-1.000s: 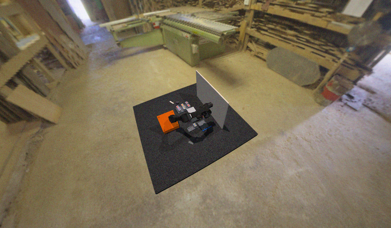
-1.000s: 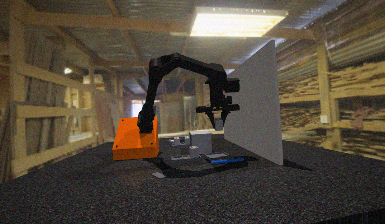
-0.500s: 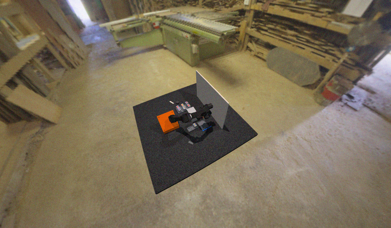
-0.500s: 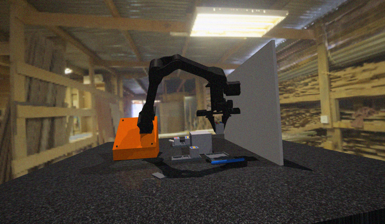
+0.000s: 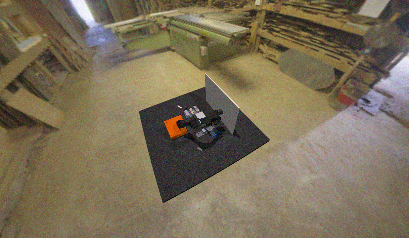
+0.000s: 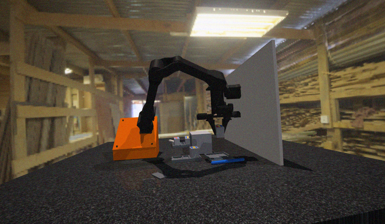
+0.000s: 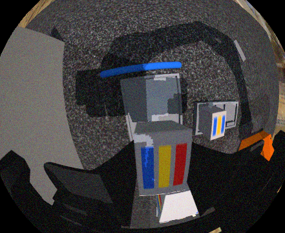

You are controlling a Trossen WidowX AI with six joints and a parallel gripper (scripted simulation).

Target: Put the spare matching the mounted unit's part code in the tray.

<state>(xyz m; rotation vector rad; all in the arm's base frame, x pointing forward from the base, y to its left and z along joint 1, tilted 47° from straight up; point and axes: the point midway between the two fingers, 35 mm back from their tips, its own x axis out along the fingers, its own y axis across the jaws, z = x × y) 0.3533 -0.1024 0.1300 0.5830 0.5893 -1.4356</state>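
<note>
Right now my gripper tip is 100 mm above the grey tray and 10 mm past it. Round my gripper tip: grey mounted unit: 180 mm to the left, 70 mm behind, 50 mm below.
</note>
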